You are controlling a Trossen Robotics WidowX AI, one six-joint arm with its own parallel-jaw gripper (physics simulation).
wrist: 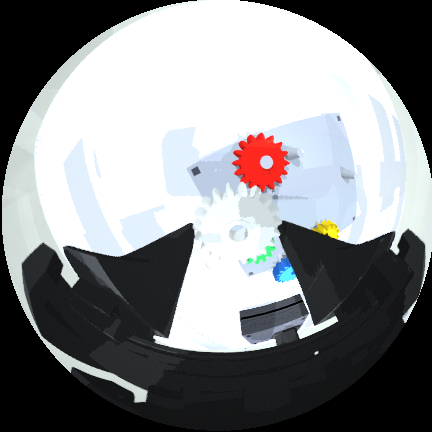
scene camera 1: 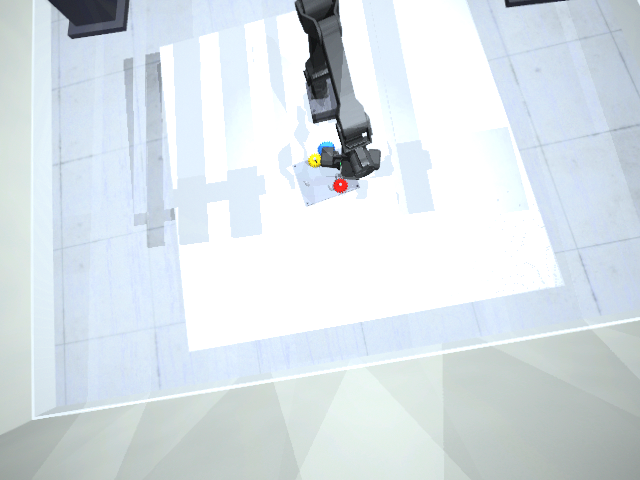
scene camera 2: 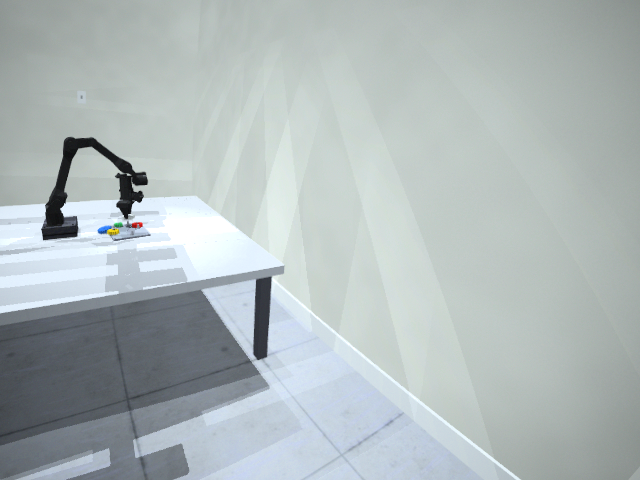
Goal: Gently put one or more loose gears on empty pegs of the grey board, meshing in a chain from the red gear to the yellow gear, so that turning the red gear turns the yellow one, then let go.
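Frame: origin at the arm's base, x left, y back, z up, level; metres.
Seen in the pictures: gripper, fingertip midpoint: [wrist: 236,227] [scene camera 2: 128,217]; arm's base at its link origin: [wrist: 284,331] [scene camera 1: 319,90] [scene camera 2: 55,223].
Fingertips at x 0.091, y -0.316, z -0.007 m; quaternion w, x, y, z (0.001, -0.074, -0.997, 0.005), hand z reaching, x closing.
Note:
Offsets run from my fingertips to a thing's top centre. "spot": to the spot under its first point.
My gripper [scene camera 2: 126,216] [wrist: 236,227] is shut on a white gear @(dz +0.011, dx +0.000, dy -0.001 m) [wrist: 215,225], held roughly level above the grey board @(dz -0.018, dx -0.088, dy +0.007 m) [scene camera 1: 315,195] [scene camera 2: 139,234] [wrist: 320,187], between the red and green gears in the wrist view. The red gear @(spot: dz -0.019, dx -0.034, dy -0.048 m) [scene camera 1: 340,185] [scene camera 2: 136,225] [wrist: 251,165] is on a peg. The yellow gear @(dz -0.023, dx -0.123, dy +0.063 m) [scene camera 1: 310,161] [scene camera 2: 113,231] [wrist: 327,229] is near the board's arm-side edge. The green gear @(dz -0.024, dx -0.021, dy +0.048 m) [scene camera 2: 118,224] [wrist: 262,255] is mostly hidden beneath the white gear in the wrist view. I cannot tell whether a peg lines up with the white gear's hole.
A blue gear @(dz -0.022, dx -0.079, dy +0.105 m) [scene camera 1: 325,147] [scene camera 2: 104,229] [wrist: 285,271] lies by the board's arm-side edge, close to the yellow gear. A bare peg @(dz -0.020, dx -0.068, dy -0.050 m) [wrist: 298,153] stands beside the red gear and another bare peg @(dz -0.020, dx -0.157, dy -0.025 m) [wrist: 346,173] stands farther right. The arm's base [scene camera 1: 324,111] [scene camera 2: 59,227] is behind the board.

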